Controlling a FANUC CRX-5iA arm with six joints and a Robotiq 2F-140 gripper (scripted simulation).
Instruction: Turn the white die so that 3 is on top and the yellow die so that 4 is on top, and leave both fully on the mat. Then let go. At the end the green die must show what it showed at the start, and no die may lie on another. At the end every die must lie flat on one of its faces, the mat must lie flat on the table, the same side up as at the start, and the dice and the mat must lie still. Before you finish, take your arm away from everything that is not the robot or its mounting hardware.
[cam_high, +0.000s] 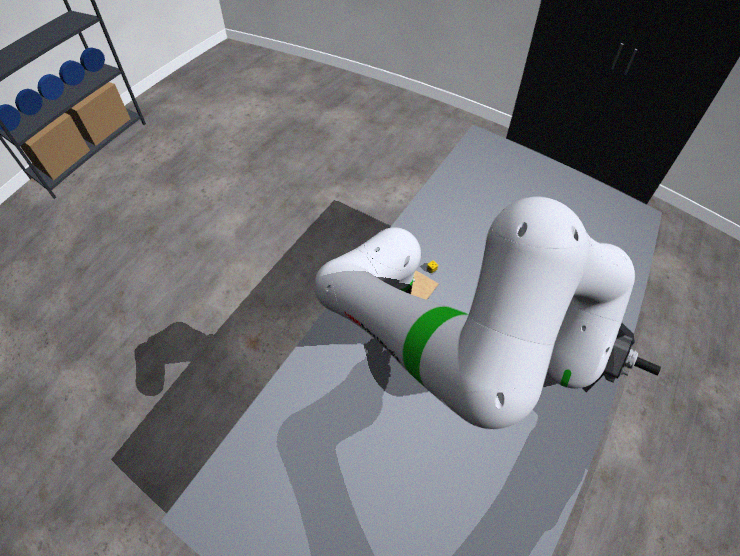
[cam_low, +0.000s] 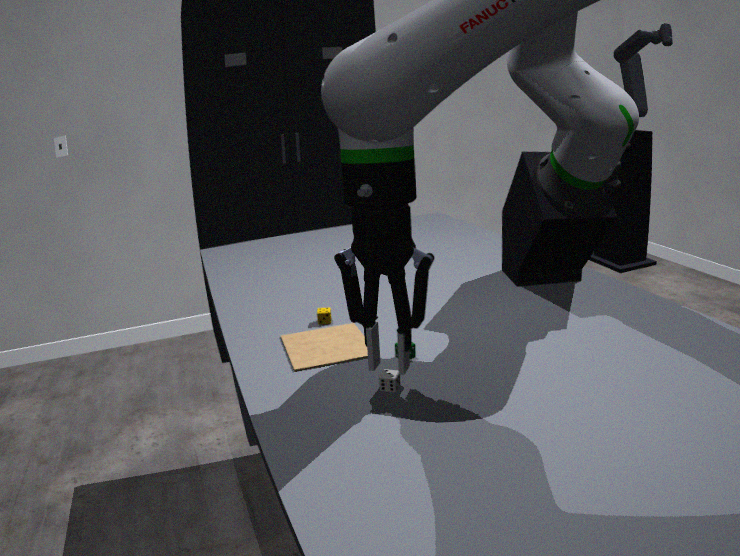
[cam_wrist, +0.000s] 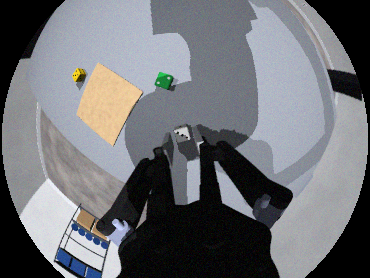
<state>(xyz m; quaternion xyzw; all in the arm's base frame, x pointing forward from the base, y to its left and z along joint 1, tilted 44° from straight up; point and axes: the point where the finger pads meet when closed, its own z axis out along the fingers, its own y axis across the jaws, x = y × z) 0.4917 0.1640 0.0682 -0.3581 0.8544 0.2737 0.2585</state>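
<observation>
My gripper is now 5 cm above the white die. Round my hand: tan mat: 5 cm ahead, 18 cm to the right, 6 cm below; then green die: 6 cm behind, 8 cm to the right, 5 cm below; then yellow die: 3 cm ahead, 28 cm to the right, 5 cm below.
</observation>
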